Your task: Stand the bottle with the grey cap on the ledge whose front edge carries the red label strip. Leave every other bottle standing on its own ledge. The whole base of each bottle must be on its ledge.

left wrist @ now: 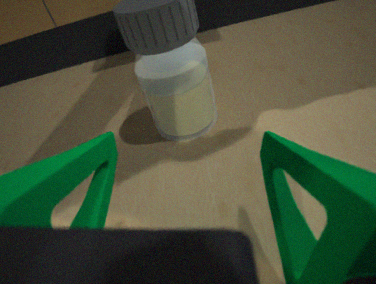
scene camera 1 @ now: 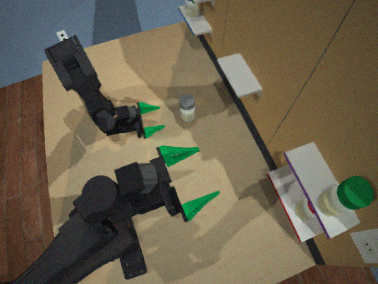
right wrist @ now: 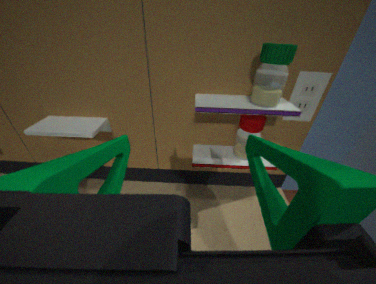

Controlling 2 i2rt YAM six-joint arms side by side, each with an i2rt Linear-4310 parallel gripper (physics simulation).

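Frame: origin at the left arm's base, x ahead, y left, z up, level; centimetres.
Seen in the pictures: left gripper, fingertip midpoint: (left wrist: pixel 188 142) (scene camera 1: pixel 162 116); right gripper, fingertip midpoint: (scene camera 1: pixel 208 169) (right wrist: pixel 187 141); right arm's base, origin of the base link: (scene camera 1: pixel 128 244).
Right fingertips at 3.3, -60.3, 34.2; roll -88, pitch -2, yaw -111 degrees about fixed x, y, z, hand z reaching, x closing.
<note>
A point is followed by its place in that frame, as x, y, z.
The bottle with the grey cap (scene camera 1: pixel 187 109) @(20.7, -34.1, 8.8) (left wrist: pixel 177 95) @(19.8, -30.9, 4.4) stands upright on the table. My left gripper (scene camera 1: pixel 162 117) @(13.2, -28.7, 6.0) (left wrist: pixel 188 142) @(13.2, -28.7, 6.0) is open and empty, a short way from the bottle, which lies beyond its fingertips. My right gripper (scene camera 1: pixel 209 171) @(3.3, -60.3, 34.2) (right wrist: pixel 187 141) @(3.3, -60.3, 34.2) is open and empty over the table. The ledge with the red label strip (scene camera 1: pixel 283 186) @(19.9, -73.9, 16.0) (right wrist: pixel 202 156) @(21.3, -71.5, 16.0) is low on the wall, below the ledge with the purple strip (scene camera 1: pixel 306 159) @(22.0, -72.8, 30.0) (right wrist: pixel 220 102) @(20.3, -73.9, 30.0). A red-capped bottle (scene camera 1: pixel 305 209) @(16.4, -80.9, 22.2) (right wrist: pixel 243 142) @(17.4, -79.7, 20.9) stands on the red-strip ledge, partly hidden. A green-capped bottle (scene camera 1: pixel 332 200) @(15.0, -80.8, 36.2) (right wrist: pixel 270 82) @(15.3, -80.3, 34.7) stands on the purple-strip ledge.
A plain white ledge (scene camera 1: pixel 240 75) @(34.7, -43.2, 23.0) (right wrist: pixel 67 127) @(33.3, -42.5, 23.0) is on the wall, left of the stacked ledges in the right wrist view. A blue-edged ledge (scene camera 1: pixel 198 24) @(49.0, -10.0, 16.0) with a partly visible bottle (scene camera 1: pixel 193 9) @(50.6, -5.3, 19.9) is at the top of the scene view. A wall outlet (scene camera 1: pixel 366 246) @(17.2, -94.4, 27.7) (right wrist: pixel 307 95) @(17.1, -94.6, 30.7) is beside the stacked ledges.
</note>
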